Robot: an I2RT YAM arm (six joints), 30 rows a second.
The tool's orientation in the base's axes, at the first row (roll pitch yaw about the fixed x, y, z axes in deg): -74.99 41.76 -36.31
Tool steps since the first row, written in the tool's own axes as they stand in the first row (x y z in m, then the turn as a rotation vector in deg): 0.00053 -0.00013 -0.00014 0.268 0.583 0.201; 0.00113 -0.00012 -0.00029 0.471 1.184 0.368; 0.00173 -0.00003 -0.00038 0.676 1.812 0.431; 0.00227 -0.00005 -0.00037 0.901 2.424 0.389; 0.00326 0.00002 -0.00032 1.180 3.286 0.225; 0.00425 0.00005 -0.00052 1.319 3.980 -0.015; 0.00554 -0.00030 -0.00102 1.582 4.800 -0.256
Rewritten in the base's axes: 0.00027 -0.00041 -0.00029 0.091 0.361 -0.560; 0.00052 -0.00077 -0.00072 0.113 0.739 -1.096; 0.00078 -0.00104 -0.00120 0.051 1.061 -1.672; 0.00112 -0.00128 -0.00155 -0.067 1.294 -2.271; 0.00172 -0.00164 -0.00225 -0.330 1.568 -3.110; 0.00217 -0.00220 -0.00297 -0.671 1.754 -3.749; 0.00271 -0.00331 -0.00367 -0.983 1.958 -4.561
